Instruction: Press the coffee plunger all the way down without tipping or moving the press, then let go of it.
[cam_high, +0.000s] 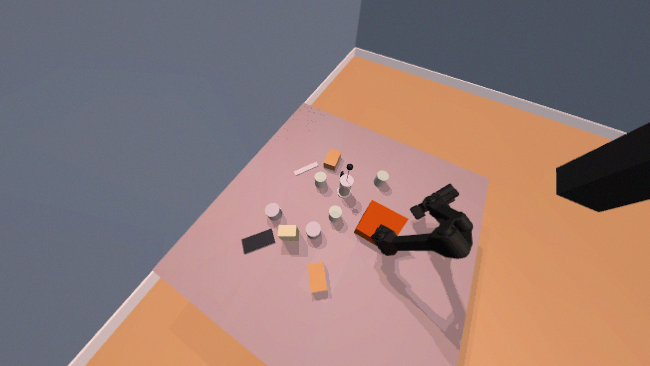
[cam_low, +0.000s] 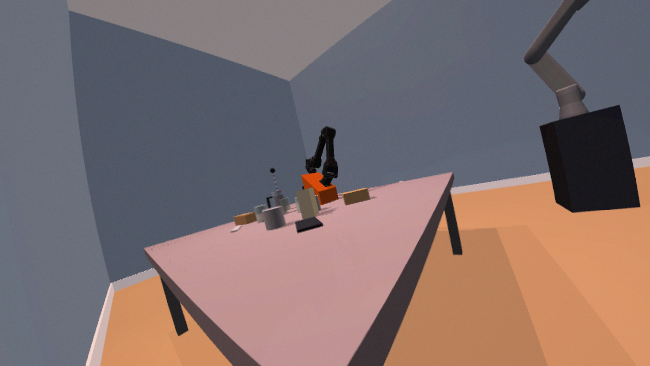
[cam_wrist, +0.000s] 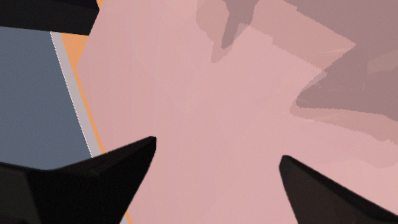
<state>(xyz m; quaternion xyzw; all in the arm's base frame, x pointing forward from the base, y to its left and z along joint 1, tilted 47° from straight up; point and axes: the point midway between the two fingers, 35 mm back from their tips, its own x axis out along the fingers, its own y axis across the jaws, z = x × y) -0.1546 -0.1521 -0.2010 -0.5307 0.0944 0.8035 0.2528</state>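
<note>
My gripper tip is now 440 mm short of the coffee press, 110 mm to the right of it and 60 mm below it. Also, from my gripper tip: black plate: 670 mm ahead, 580 mm to the left, 60 mm below; then white flat strip: 690 mm ahead, 110 mm to the left, 60 mm below.
</note>
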